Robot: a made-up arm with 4 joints.
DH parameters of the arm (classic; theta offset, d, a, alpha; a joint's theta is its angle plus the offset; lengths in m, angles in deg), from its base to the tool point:
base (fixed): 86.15 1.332 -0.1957 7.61
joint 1: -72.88 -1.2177 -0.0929 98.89
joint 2: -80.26 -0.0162 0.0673 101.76
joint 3: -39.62 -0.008 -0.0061 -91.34
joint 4: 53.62 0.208 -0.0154 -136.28
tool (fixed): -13.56 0.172 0 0
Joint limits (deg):
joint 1: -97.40..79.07
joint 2: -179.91..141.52
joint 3: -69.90..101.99
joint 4: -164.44..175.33
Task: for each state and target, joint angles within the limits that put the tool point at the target. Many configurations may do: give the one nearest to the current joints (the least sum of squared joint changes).
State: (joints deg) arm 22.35 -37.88 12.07 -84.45
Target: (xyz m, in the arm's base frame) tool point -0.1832 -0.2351 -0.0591
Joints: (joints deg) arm 61.20 -26.50 17.45 -95.80
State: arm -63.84 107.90 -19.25 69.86
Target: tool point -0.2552 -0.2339 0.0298
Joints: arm -57.67 79.87 -15.49 67.52
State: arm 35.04 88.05 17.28 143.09
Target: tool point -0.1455 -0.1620 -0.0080
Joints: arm 18.39 62.86 22.68 168.98
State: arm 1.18 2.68 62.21 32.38
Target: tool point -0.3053 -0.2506 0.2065
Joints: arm 12.50 -3.48 71.52 60.84
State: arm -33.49 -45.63 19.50 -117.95
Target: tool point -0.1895 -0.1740 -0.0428
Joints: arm -7.09 -14.80 -16.57 -84.78
